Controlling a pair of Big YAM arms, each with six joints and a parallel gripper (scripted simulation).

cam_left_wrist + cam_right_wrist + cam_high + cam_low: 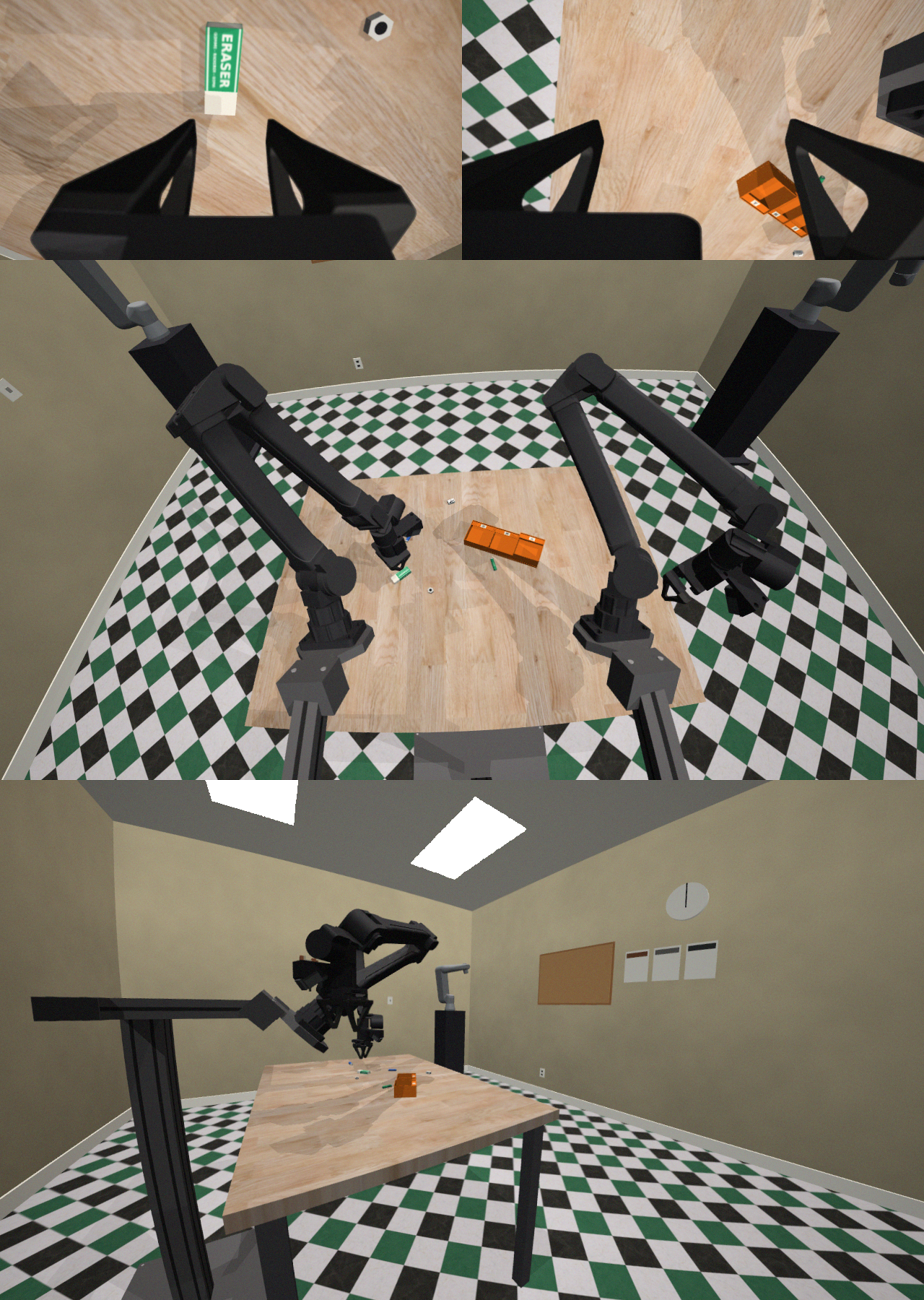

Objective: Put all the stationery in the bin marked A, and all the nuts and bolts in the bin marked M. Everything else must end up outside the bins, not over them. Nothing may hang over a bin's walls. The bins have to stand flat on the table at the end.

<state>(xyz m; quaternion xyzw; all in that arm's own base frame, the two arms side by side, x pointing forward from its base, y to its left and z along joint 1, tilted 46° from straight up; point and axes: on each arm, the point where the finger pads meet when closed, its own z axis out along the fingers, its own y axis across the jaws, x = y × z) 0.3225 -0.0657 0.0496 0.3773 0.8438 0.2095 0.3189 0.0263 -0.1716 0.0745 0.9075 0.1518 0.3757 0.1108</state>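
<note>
My left gripper is now 8 cm above the eraser and 1 cm to the right of it. Round my left hand: hex nut 9 cm to the right, 8 cm below, 5 cm behind; then green cylinder 29 cm to the right, 8 cm below, 3 cm ahead; then blue cylinder 15 cm ahead, 8 cm below, 1 cm to the right.
</note>
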